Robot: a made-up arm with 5 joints. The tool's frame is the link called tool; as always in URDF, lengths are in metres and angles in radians.
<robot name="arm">
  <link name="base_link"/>
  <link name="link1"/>
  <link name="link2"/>
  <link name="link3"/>
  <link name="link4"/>
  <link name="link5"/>
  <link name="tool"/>
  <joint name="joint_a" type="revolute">
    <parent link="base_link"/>
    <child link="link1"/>
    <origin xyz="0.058 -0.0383 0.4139" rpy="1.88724 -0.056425 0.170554"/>
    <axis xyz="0 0 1"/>
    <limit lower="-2.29" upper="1.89" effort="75" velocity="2.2"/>
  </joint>
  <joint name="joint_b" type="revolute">
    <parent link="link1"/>
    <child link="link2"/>
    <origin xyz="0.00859 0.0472 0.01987" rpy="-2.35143 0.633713 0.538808"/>
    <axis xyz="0 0 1"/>
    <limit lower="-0.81" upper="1.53" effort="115" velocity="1.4"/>
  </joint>
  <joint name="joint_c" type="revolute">
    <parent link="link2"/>
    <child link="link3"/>
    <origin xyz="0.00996 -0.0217 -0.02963" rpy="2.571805 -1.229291 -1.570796"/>
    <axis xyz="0 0 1"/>
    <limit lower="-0.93" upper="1.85" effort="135" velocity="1.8"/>
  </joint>
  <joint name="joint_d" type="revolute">
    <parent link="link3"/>
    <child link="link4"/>
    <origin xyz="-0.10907 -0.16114 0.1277" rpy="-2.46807 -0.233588 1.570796"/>
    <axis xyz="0 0 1"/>
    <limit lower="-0.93" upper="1.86" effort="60" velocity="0.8"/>
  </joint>
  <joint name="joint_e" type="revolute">
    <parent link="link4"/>
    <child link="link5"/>
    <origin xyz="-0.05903 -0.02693 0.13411" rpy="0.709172 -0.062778 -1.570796"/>
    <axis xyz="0 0 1"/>
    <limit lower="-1.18" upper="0.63" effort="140" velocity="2.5"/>
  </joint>
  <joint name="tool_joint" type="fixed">
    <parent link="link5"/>
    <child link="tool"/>
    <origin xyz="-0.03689 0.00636 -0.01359" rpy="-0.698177 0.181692 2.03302"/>
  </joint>
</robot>
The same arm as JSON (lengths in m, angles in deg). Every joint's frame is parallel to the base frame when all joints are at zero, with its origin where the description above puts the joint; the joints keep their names.
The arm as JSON. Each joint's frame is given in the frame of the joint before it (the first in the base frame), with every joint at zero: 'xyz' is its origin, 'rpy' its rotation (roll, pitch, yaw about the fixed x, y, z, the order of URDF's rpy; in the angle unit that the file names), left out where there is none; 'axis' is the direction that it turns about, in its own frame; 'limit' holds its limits. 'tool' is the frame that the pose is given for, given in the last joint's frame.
{
  "units": {
    "length": "m",
    "angle": "deg"
  },
  "joints": [
    {
      "name": "joint_a",
      "type": "revolute",
      "origin": {
        "xyz": [
          0.058,
          -0.0383,
          0.4139
        ]
      },
      "axis": [
        0.178596,
        -0.933581,
        -0.310694
      ],
      "limit": {
        "lower": -131.21,
        "upper": 108.29
      }
    },
    {
      "name": "joint_b",
      "type": "revolute",
      "origin": {
        "xyz": [
          0.012,
          -0.032,
          0.0391
        ]
      },
      "axis": [
        -0.811887,
        0.281996,
        0.511192
      ],
      "limit": {
        "lower": -46.41,
        "upper": 87.66
      }
    },
    {
      "name": "joint_c",
      "type": "revolute",
      "origin": {
        "xyz": [
          0.032,
          -0.0202,
          0.004
        ]
      },
      "axis": "-y",
      "limit": {
        "lower": -53.29,
        "upper": 106.0
      }
    },
    {
      "name": "joint_d",
      "type": "revolute",
      "origin": {
        "xyz": [
          0.1897,
          -0.1277,
          0.0433
        ]
      },
      "axis": [
        0.332301,
        0.760402,
        -0.558001
      ],
      "limit": {
        "lower": -53.29,
        "upper": 106.57
      }
    },
    {
      "name": "joint_e",
      "type": "revolute",
      "origin": {
        "xyz": [
          0.1018,
          0.0993,
          -0.0444
        ]
      },
      "axis": [
        0.652264,
        0.755558,
        0.060697
      ],
      "limit": {
        "lower": -67.61,
        "upper": 36.1
      }
    }
  ],
  "tool": {
    "origin": {
      "xyz": [
        -0.0363,
        0.0125,
        0.0106
      ],
      "rpy": [
        53.26,
        35.95,
        149.54
      ]
    }
  }
}

